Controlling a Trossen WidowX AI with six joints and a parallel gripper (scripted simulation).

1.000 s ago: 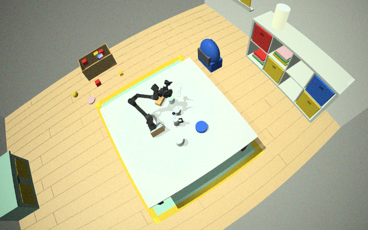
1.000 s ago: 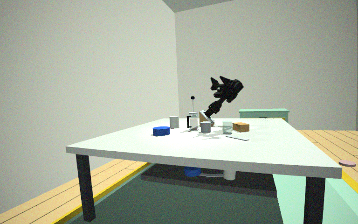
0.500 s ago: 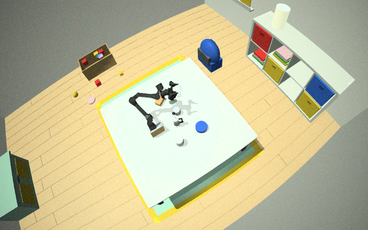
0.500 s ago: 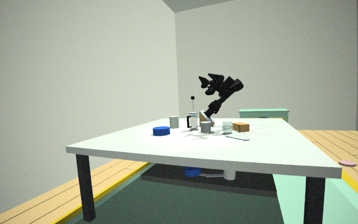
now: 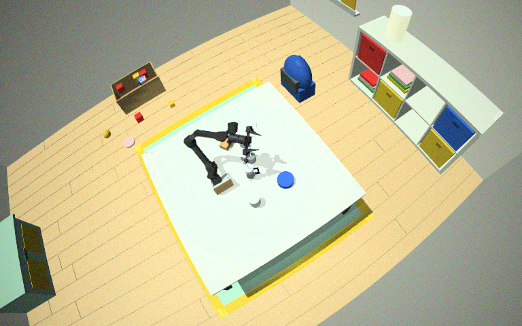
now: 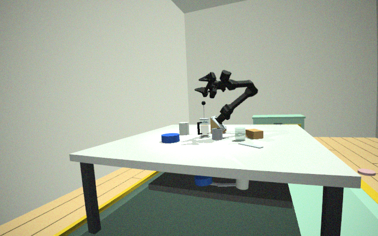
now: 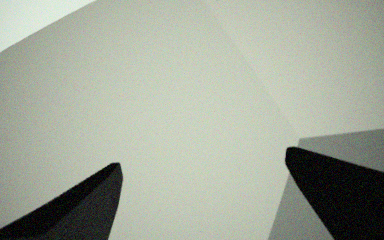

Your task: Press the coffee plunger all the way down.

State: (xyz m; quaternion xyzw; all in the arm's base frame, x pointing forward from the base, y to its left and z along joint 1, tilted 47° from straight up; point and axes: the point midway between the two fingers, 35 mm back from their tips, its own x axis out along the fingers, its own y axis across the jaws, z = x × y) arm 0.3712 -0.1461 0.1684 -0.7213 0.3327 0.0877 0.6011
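My gripper tip is now 240 mm above the coffee press, 110 mm past it and 20 mm to the left of it. The rest, counted from my gripper tip: brown block: 340 mm below, 320 mm to the left, 180 mm behind; grey mug: 330 mm below, 100 mm to the left, 60 mm behind.
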